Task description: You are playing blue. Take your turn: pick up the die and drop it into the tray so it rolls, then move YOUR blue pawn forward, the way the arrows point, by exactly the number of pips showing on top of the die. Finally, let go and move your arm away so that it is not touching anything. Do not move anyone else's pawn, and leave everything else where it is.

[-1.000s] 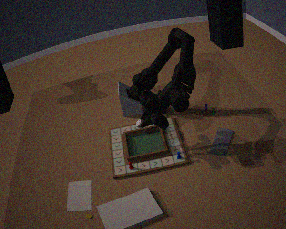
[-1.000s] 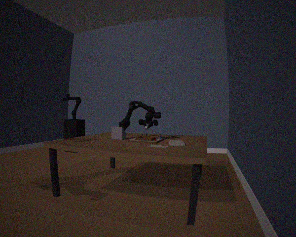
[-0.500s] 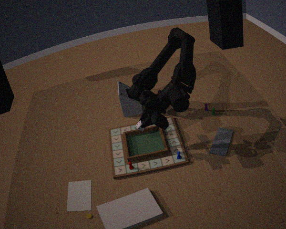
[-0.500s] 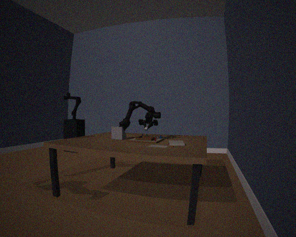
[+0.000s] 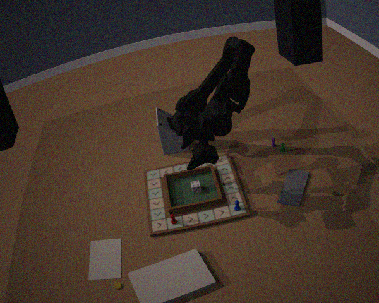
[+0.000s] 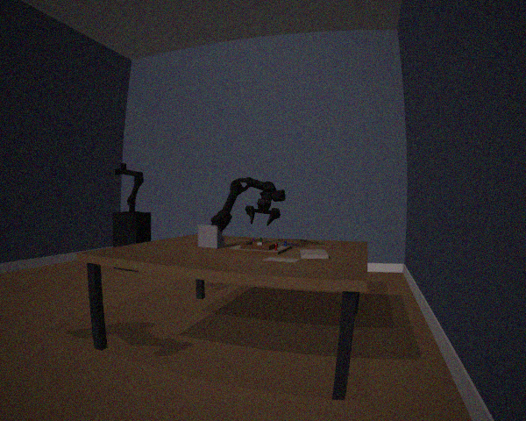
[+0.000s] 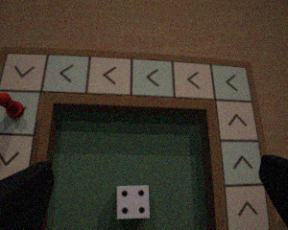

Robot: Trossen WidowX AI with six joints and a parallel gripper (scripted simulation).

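Now: gripper tip 13 cm short of the blue pawn, 10 cm to the right of it and 11 cm above it. The rest, counted from my gripper tip: red pawn: 11 cm ahead, 8 cm to the right, 11 cm below; green tray: 1 cm ahead, 13 cm below; white die: 1 cm ahead, 1 cm to the left, 11 cm below.
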